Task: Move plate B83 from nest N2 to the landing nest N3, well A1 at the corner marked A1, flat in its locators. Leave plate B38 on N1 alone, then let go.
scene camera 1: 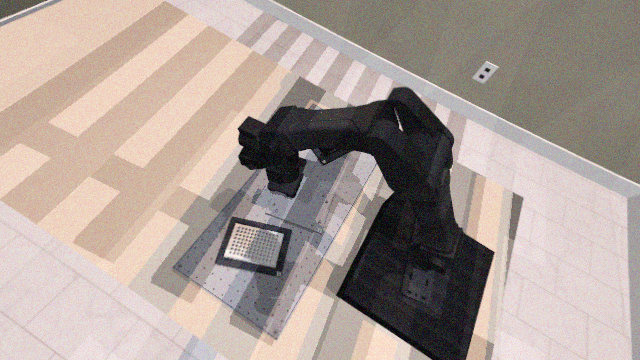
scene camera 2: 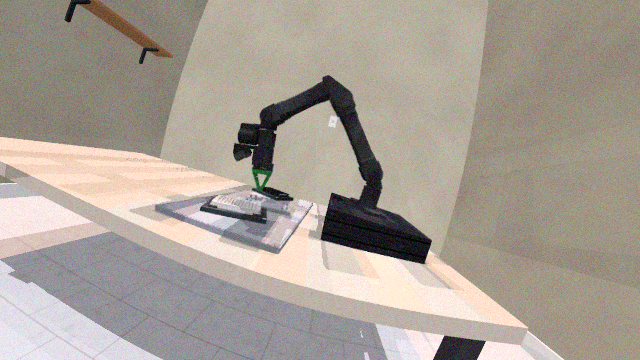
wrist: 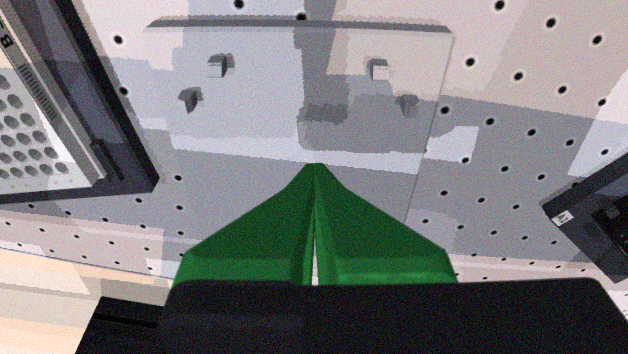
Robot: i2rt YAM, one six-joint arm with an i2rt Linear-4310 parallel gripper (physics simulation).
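Note:
My gripper (scene camera 2: 260, 189) (wrist: 314, 177) is shut and empty, its green fingertips meeting low over the clear landing nest N3 (scene camera 1: 295, 223) (wrist: 240, 120). In the scene camera 1 view its fingers are hidden below the wrist. Several small locator pegs stand on N3; no plate lies on its visible part. White plate B38 (scene camera 1: 254, 245) (scene camera 2: 232, 204) (wrist: 40, 160) lies in dark nest N1 (scene camera 1: 285, 251) (wrist: 120, 130). Dark nest N2 (scene camera 1: 322, 159) (wrist: 585, 242), marked A1, is at the wrist view's right edge. Its inside is black and mostly cut off, so black plate B83 cannot be made out clearly.
The perforated base board (scene camera 1: 240, 295) (scene camera 2: 272, 245) carries the nests and lies on the wooden table (scene camera 2: 300, 270). The arm's black base block (scene camera 1: 390, 310) (scene camera 2: 375, 230) stands beside the board. A wooden wall shelf (scene camera 2: 125, 27) hangs far off at the upper left.

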